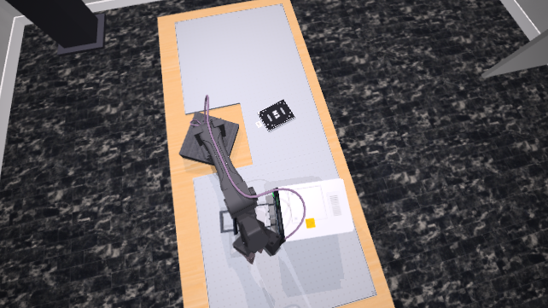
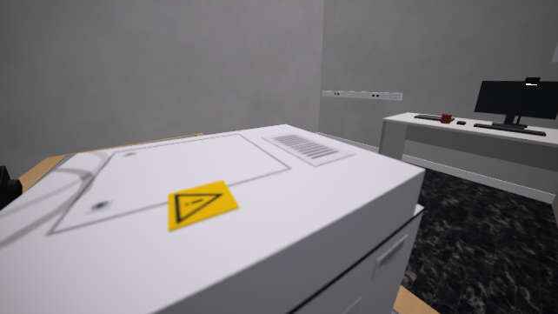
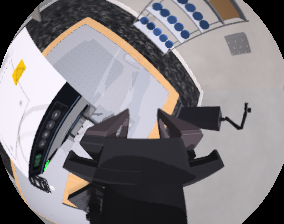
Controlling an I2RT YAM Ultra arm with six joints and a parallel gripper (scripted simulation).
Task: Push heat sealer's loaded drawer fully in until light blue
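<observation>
My gripper is now 20 mm past the sealer drawer, 120 mm to the right of it and 220 mm above it.
</observation>
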